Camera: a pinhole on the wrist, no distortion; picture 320 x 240 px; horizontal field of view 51.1 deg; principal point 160.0 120.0 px. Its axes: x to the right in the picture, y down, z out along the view. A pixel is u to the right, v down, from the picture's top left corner.
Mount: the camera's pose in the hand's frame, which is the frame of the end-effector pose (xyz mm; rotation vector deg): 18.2 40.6 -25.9 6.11 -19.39 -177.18
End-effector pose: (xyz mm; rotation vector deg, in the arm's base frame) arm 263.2 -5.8 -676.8 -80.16 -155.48 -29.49
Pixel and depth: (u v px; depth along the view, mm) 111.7 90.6 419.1
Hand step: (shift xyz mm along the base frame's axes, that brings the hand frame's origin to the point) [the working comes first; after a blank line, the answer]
In the camera's frame: -60.5 -36.8 419.1

148.4 246.1 -302.2
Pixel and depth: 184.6 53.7 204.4
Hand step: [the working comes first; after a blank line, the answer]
In the camera's frame: 15.0 -40.5 204.4

124.0 107.7 -123.1
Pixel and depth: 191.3 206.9 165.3
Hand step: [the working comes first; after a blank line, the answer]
In the camera's frame: 15.5 42.9 165.3

47.5 56.5 -127.8
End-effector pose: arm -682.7 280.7 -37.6 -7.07 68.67 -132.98
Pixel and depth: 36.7 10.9 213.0
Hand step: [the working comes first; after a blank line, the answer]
In the camera's frame: -78.5 -69.4 213.0

48.0 -239.1 -31.3
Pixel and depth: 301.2 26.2 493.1
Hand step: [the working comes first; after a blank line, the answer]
In the camera's frame: 208.0 -138.2 493.1

433.4 -320.9 68.6
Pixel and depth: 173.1 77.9 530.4
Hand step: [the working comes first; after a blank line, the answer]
In the camera's frame: 20.8 -66.7 530.4

271.2 -432.2 122.0
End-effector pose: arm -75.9 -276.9 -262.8 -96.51 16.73 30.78
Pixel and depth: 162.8 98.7 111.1
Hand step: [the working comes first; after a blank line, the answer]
In the camera's frame: 0.9 -7.1 111.1

-41.2 66.5 -74.7
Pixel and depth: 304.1 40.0 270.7
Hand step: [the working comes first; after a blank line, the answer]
In the camera's frame: 116.5 -64.7 270.7

-217.3 169.1 -99.3
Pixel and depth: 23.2 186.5 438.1
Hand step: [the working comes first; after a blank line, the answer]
In the camera's frame: -179.1 87.0 438.1

37.0 428.4 -179.8
